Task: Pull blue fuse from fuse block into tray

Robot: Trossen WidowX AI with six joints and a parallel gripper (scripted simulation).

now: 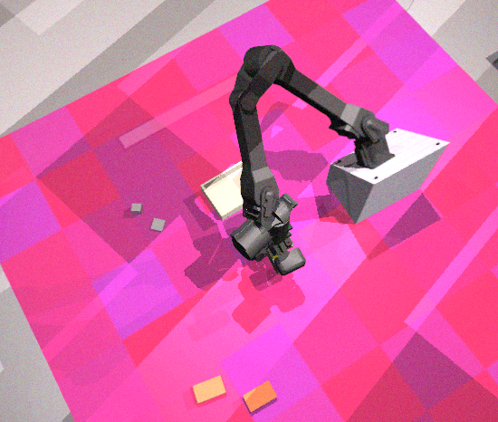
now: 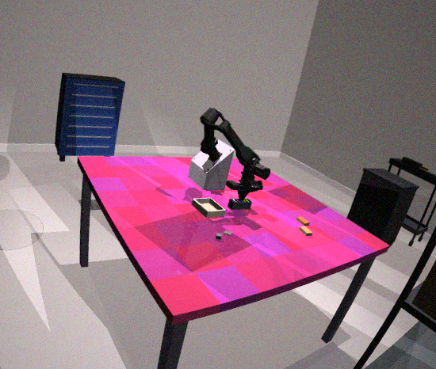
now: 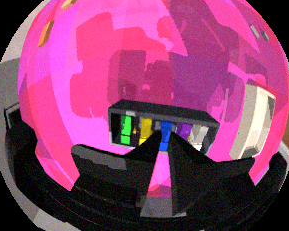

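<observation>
The tray is 19 cm to the right of my gripper tip and 3 cm below it. The rest, counted from my gripper tip: blue fuse (1 cm below).
</observation>
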